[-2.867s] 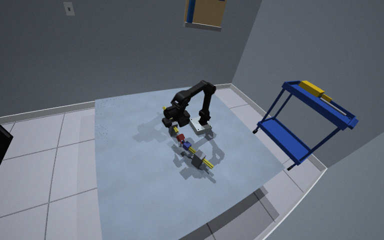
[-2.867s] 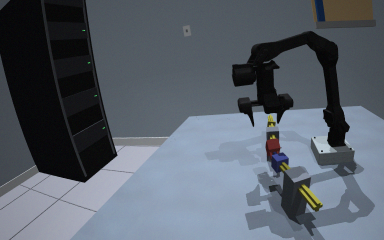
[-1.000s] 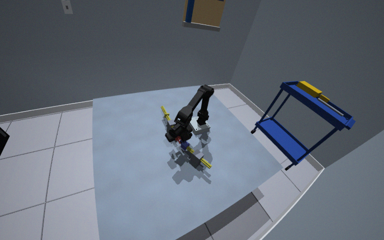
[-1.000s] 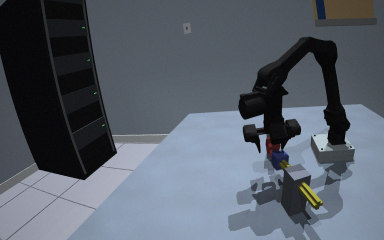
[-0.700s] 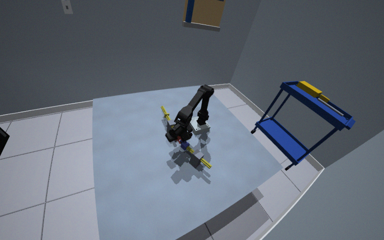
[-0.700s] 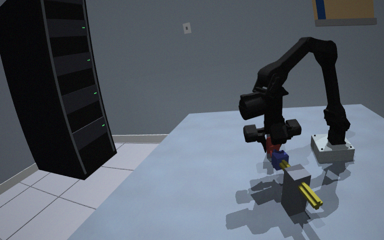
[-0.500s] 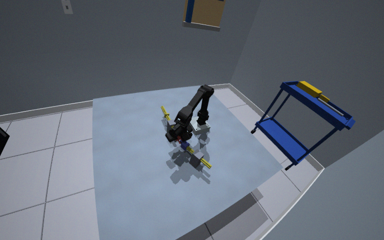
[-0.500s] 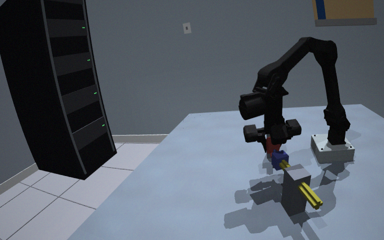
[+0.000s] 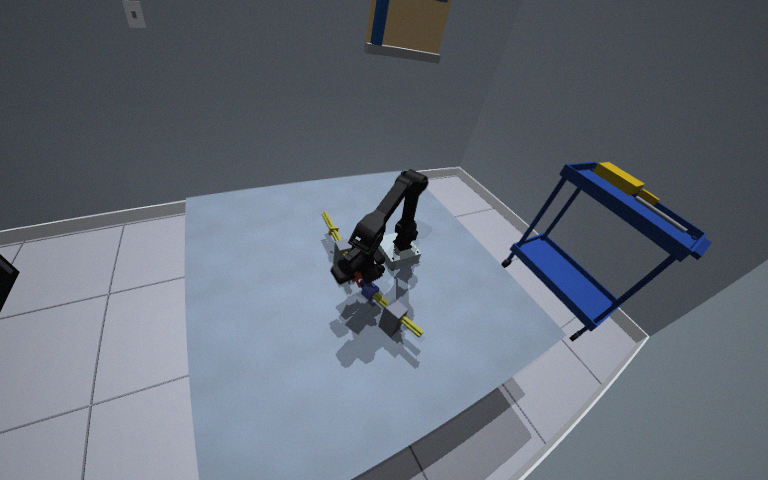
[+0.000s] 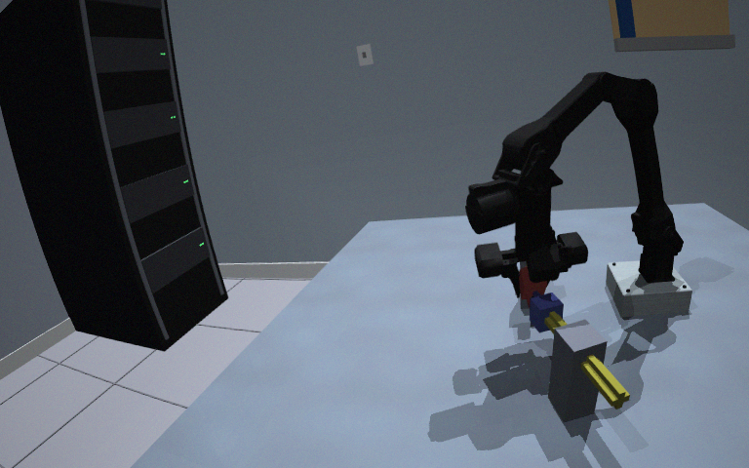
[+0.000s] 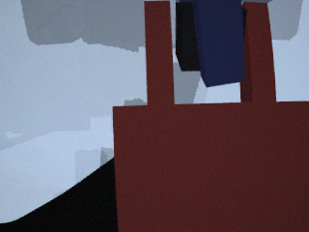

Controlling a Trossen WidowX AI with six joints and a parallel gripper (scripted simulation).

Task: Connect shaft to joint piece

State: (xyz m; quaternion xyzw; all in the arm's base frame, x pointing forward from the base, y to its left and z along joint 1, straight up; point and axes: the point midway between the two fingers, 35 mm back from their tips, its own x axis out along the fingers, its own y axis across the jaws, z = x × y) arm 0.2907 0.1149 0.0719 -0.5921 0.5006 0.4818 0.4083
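The joint piece is 3 cm above my gripper tip and 2 cm to the left of it.
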